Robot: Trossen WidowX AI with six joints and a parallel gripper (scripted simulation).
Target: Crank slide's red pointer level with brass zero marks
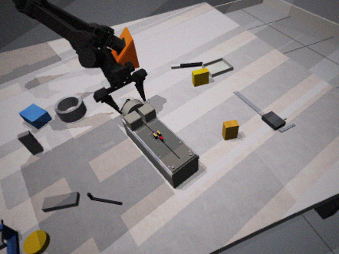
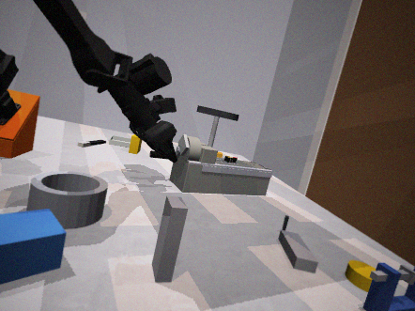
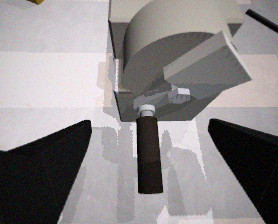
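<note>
Right now the dark crank handle is 20 mm behind my gripper tip and 10 mm to the right of it. Also, from my gripper tip: black hex key: 260 mm ahead, 140 mm to the right, 60 mm below; blue block: 360 mm to the right, 130 mm behind, 50 mm below; red pointer: 170 mm ahead, 60 mm to the left, 20 mm above.
</note>
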